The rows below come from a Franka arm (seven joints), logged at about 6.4 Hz.
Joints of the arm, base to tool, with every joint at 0 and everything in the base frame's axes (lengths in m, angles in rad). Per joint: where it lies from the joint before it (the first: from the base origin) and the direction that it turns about. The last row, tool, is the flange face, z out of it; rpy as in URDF.
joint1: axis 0 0 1 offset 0 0 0.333
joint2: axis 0 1 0 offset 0 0 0
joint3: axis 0 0 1 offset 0 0 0.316
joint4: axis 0 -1 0 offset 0.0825 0 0
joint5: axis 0 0 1 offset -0.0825 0 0.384
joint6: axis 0 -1 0 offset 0 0 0
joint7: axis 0 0 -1 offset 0.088 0 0
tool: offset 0 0 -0.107 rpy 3.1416 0 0
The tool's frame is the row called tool.
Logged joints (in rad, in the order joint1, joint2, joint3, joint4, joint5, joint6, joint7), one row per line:
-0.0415 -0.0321 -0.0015 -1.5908 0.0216 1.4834 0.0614
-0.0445 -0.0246 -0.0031 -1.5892 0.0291 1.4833 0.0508
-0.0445 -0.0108 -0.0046 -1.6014 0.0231 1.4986 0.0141
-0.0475 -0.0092 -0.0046 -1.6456 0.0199 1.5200 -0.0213
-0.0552 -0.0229 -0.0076 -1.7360 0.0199 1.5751 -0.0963
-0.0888 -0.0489 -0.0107 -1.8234 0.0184 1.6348 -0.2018
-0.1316 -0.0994 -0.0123 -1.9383 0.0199 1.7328 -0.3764
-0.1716 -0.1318 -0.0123 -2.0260 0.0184 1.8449 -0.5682
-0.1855 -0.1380 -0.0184 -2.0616 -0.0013 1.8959 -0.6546
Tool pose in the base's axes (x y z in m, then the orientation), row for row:
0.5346 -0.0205 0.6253 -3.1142 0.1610 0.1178
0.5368 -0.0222 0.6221 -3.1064 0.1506 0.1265
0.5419 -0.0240 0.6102 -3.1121 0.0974 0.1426
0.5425 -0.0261 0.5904 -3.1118 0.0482 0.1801
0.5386 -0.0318 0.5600 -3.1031 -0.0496 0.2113
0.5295 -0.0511 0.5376 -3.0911 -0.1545 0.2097
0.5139 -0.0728 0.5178 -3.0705 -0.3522 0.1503
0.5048 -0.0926 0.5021 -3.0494 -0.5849 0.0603
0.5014 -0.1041 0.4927 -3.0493 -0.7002 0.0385
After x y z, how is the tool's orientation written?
As a rotation vector, in radians.
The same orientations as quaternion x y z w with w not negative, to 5 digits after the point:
-0.99790 0.05159 0.03775 0.01050
-0.99790 0.04838 0.04064 0.01449
-0.99839 0.03125 0.04575 0.01235
-0.99814 0.01546 0.05777 0.01211
-0.99744 -0.01594 0.06792 0.01546
-0.99627 -0.04980 0.06759 0.01977
-0.99204 -0.11379 0.04856 0.02365
-0.98175 -0.18831 0.01941 0.01801
-0.97454 -0.22378 0.01230 0.00635

